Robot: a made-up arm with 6 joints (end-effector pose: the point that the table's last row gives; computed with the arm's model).
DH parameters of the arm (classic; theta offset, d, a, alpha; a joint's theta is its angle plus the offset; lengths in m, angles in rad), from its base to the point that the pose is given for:
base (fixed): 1.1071 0 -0.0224 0
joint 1: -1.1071 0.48 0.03 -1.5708
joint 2: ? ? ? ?
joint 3: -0.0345 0 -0.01 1.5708
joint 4: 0 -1.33 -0.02 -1.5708
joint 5: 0 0.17 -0.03 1.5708
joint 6: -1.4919 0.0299 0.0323 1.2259
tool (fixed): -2.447 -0.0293 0 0
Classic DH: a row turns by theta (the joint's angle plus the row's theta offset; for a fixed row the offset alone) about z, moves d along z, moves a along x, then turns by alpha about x.
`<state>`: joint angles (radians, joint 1 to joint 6).
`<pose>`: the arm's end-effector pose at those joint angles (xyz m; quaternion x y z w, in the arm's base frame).
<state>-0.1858 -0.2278 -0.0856 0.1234 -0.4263 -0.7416</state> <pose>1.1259 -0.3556 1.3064 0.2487 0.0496 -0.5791 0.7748</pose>
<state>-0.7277 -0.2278 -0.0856 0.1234 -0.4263 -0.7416</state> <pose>0.7901 -0.8934 1.3064 0.2529 -0.0188 -0.7653 0.5916</pose>
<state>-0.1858 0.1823 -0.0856 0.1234 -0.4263 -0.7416</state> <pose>1.3561 -0.3989 0.7800 0.1568 0.2254 -0.6148 0.7393</pose>
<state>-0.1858 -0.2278 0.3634 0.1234 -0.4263 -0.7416</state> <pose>0.8859 -0.3105 1.8438 0.3373 -0.1450 -0.5121 0.7765</pose>
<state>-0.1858 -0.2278 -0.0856 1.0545 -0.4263 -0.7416</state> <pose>1.1356 -0.2518 1.3741 -0.1605 -0.1608 -0.6088 0.7601</pose>
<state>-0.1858 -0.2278 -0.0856 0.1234 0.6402 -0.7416</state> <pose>1.1030 -0.3543 1.2798 0.4183 -0.3838 -0.3328 0.7530</pose>
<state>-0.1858 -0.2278 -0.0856 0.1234 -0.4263 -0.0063</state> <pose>1.1152 -0.3691 1.2812 -0.0801 -0.0600 -0.5001 0.8602</pose>
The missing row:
joint 2: 1.5363 0 -0.5803 3.1416
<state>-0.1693 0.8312 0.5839 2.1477 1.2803 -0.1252</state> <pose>1.7331 -0.2408 0.6820 -0.3781 -0.4503 0.4243 0.6886</pose>
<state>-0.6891 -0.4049 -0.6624 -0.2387 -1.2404 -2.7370</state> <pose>0.7405 -0.8910 0.6763 -0.5886 -0.2569 0.6144 0.4584</pose>
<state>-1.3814 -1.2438 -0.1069 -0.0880 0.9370 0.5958</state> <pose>-0.1609 -0.0888 1.8488 0.3891 0.8143 0.4229 0.0815</pose>
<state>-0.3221 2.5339 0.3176 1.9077 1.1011 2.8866</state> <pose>-0.2013 0.1411 -1.1215 -0.1791 -0.8727 0.3867 0.2381</pose>
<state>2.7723 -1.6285 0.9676 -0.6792 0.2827 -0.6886</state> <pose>1.5657 -0.4969 1.1368 -0.7106 -0.4532 -0.2624 0.4698</pose>
